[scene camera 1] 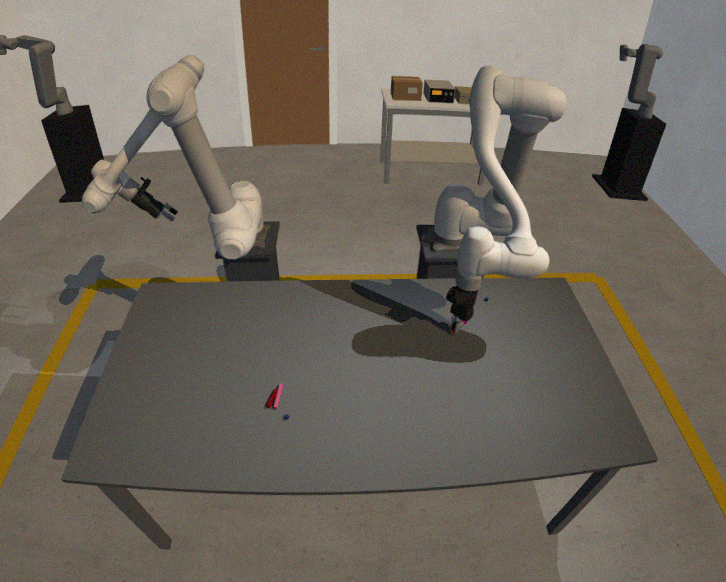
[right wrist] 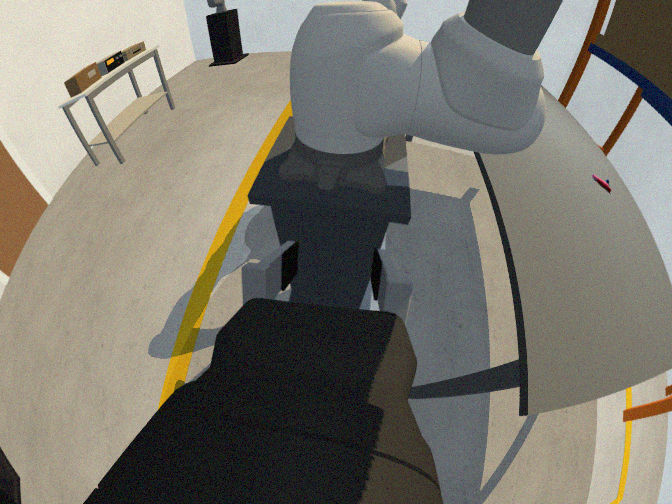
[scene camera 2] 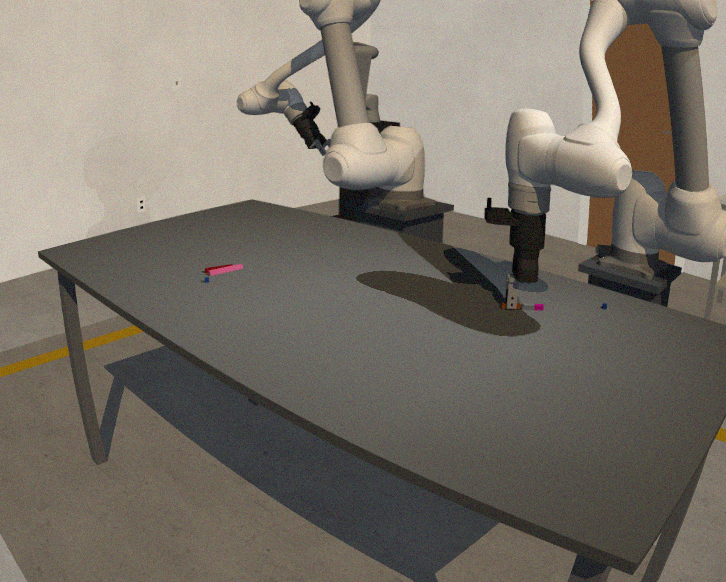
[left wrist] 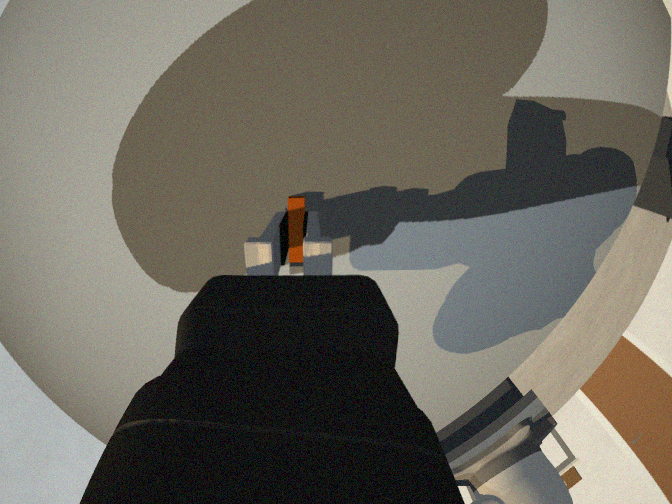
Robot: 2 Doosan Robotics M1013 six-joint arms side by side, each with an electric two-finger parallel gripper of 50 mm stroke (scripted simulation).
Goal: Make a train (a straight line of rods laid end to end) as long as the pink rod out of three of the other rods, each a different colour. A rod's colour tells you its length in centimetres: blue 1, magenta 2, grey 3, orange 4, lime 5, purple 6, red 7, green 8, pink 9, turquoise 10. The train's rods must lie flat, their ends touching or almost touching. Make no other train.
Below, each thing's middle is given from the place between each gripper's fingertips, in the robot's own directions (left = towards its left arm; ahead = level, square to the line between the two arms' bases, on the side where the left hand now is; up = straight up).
Labels:
The orange rod (left wrist: 296, 204) lies 2 cm below my left hand (scene camera 2: 510, 306).
Now: right hand 117 cm to the right of the orange rod, 52 cm short of it and 15 cm above it.

